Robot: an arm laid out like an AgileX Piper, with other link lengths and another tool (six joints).
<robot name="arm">
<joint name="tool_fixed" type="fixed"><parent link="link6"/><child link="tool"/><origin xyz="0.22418 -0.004 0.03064" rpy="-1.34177 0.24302 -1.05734"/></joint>
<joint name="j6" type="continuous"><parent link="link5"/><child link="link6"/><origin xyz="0.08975 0 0.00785"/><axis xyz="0.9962 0 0.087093"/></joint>
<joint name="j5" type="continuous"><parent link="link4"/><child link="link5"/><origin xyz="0 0 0"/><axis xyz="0 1 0"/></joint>
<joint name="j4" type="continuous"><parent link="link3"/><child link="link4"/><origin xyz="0.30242 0 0.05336"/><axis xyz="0.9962 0 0.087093"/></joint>
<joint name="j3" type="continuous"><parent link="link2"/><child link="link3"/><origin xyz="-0.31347 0 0.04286"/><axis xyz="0 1 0"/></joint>
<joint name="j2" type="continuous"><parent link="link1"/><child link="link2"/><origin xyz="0 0 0"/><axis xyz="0 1 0"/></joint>
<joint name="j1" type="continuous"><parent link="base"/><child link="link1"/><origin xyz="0 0 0.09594"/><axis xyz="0 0 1"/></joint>
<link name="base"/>
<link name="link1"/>
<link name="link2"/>
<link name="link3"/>
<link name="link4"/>
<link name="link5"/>
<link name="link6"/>
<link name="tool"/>
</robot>
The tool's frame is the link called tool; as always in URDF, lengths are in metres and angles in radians. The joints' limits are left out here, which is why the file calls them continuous.
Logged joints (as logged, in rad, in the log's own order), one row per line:
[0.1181 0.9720 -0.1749 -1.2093 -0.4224 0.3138]
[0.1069 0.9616 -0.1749 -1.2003 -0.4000 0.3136]
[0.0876 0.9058 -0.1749 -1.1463 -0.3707 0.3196]
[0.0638 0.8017 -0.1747 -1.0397 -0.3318 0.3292]
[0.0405 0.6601 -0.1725 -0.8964 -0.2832 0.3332]
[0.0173 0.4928 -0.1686 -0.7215 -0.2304 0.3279]
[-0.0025 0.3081 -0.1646 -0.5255 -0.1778 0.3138]
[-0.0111 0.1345 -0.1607 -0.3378 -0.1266 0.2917]
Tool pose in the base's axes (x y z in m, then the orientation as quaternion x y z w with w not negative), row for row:
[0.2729 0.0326 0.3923 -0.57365 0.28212 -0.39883 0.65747]
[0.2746 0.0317 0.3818 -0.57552 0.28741 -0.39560 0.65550]
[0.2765 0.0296 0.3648 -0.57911 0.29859 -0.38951 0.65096]
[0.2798 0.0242 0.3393 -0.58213 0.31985 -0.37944 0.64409]
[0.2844 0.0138 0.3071 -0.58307 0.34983 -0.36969 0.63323]
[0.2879 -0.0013 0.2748 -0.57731 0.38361 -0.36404 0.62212]
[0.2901 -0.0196 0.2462 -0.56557 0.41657 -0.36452 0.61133]
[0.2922 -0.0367 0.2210 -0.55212 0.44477 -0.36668 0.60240]
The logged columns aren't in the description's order. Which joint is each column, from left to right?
Columns, left to right: j2, j4, j1, j6, j3, j5.
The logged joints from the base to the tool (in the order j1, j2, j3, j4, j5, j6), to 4 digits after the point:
[-0.1749 0.1181 -0.4224 0.9720 0.3138 -1.2093]
[-0.1749 0.1069 -0.4000 0.9616 0.3136 -1.2003]
[-0.1749 0.0876 -0.3707 0.9058 0.3196 -1.1463]
[-0.1747 0.0638 -0.3318 0.8017 0.3292 -1.0397]
[-0.1725 0.0405 -0.2832 0.6601 0.3332 -0.8964]
[-0.1686 0.0173 -0.2304 0.4928 0.3279 -0.7215]
[-0.1646 -0.0025 -0.1778 0.3081 0.3138 -0.5255]
[-0.1607 -0.0111 -0.1266 0.1345 0.2917 -0.3378]

